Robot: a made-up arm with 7 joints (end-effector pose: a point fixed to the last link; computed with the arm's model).
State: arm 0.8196 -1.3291 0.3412 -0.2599 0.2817 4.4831 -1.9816
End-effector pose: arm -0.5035 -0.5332 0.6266 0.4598 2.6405 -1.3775
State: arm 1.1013 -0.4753 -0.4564 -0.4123 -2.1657 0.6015 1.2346
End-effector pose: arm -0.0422 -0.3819 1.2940 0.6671 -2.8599 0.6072
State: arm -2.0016 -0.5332 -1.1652 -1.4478 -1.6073 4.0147 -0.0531
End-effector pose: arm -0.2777 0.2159 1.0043 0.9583 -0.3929 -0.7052
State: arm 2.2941 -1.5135 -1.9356 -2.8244 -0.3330 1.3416 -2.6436
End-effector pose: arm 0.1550 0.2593 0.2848 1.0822 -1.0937 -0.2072
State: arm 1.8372 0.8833 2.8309 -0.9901 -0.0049 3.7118 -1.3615
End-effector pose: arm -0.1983 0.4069 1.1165 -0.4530 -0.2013 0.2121
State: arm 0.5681 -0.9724 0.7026 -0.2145 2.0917 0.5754 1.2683
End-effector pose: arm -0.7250 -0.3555 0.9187 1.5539 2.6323 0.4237
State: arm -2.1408 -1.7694 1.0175 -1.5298 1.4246 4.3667 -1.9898
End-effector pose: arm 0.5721 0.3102 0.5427 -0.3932 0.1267 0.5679
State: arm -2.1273 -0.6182 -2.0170 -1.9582 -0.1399 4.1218 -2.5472
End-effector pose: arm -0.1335 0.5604 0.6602 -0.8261 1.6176 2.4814
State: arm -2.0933 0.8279 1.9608 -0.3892 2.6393 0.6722 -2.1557
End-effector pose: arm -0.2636 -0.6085 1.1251 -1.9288 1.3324 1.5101
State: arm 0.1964 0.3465 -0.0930 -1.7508 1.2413 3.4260 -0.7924
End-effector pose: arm 0.6368 -0.0338 0.6923 -2.5110 0.6149 -1.7029
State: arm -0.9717 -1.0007 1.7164 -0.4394 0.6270 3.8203 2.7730
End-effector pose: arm -0.3146 0.5959 0.8934 -0.6135 -0.1578 0.9236
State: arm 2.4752 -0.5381 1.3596 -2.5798 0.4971 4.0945 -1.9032
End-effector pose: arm -0.2229 -0.2976 0.6480 1.4323 -0.5574 -1.4592
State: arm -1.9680 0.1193 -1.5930 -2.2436 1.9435 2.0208 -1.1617
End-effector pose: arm -0.4901 0.2557 0.5463 -0.4792 -1.7831 1.2207
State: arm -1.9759 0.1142 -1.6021 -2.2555 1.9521 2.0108 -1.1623
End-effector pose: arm -0.4828 0.2628 0.5405 -0.5027 -1.7654 1.2272
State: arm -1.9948 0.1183 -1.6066 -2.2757 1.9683 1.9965 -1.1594
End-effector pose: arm -0.4720 0.2705 0.5306 -0.5421 -1.7468 1.2313
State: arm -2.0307 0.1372 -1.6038 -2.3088 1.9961 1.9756 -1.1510
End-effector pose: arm -0.4555 0.2790 0.5146 -0.6064 -1.7262 1.2302
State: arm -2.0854 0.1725 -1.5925 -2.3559 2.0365 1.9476 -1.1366
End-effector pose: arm -0.4320 0.2881 0.4922 -0.6984 -1.7002 1.2213
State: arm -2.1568 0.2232 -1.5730 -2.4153 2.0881 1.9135 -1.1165
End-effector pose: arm -0.4012 0.2971 0.4641 -0.8160 -1.6653 1.2017
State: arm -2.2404 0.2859 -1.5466 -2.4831 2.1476 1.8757 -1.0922
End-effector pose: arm -0.3634 0.3051 0.4326 -0.9524 -1.6184 1.1687
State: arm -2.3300 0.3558 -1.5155 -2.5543 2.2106 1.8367 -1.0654
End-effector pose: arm -0.3205 0.3109 0.4005 -1.0969 -1.5593 1.1221
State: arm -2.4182 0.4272 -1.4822 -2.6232 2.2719 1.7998 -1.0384
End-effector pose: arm -0.2758 0.3132 0.3709 -1.2368 -1.4925 1.0649
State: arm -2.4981 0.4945 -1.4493 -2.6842 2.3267 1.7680 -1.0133
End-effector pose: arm -0.2336 0.3120 0.3463 -1.3607 -1.4259 1.0030
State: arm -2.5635 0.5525 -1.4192 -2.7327 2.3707 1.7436 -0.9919
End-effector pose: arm -0.1983 0.3084 0.3278 -1.4601 -1.3696 0.9452
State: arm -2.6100 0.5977 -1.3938 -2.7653 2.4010 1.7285 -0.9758
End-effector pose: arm -0.1736 0.3043 0.3155 -1.5307 -1.3329 0.8990
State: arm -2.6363 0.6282 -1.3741 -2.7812 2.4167 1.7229 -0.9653
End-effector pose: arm -0.1609 0.3015 0.3085 -1.5726 -1.3200 0.8698
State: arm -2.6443 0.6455 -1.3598 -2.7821 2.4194 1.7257 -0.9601
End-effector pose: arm -0.1592 0.3006 0.3056 -1.5890 -1.3306 0.8575
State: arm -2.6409 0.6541 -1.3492 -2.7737 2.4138 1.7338 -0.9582
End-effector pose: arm -0.1646 0.3010 0.3052 -1.5893 -1.3560 0.8560
